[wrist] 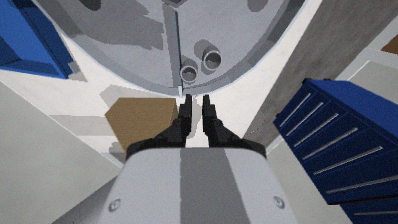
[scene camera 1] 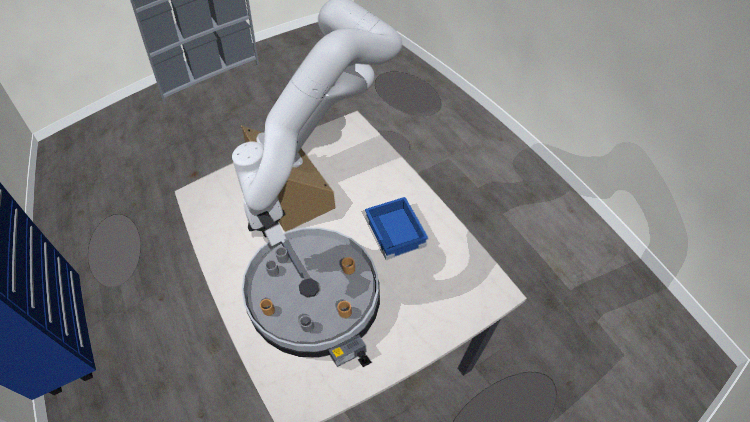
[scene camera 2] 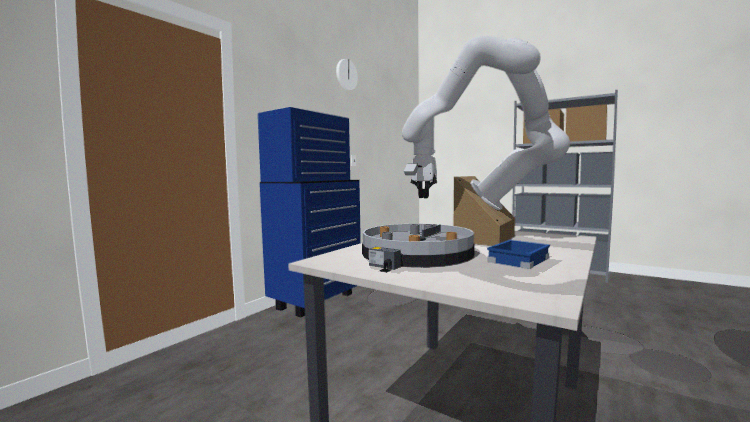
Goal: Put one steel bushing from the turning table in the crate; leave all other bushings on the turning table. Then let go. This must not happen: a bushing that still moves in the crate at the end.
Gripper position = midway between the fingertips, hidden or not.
In view: my gripper [scene camera 1: 270, 235], a blue crate [scene camera 1: 397, 229] and a round grey turning table [scene camera 1: 325, 285].
My gripper shows as well in the wrist view [wrist: 197, 102] and in scene camera 2 [scene camera 2: 423, 198]. The blue crate also shows in scene camera 2 [scene camera 2: 511, 252]. The round grey turning table also shows in the wrist view [wrist: 142, 44].
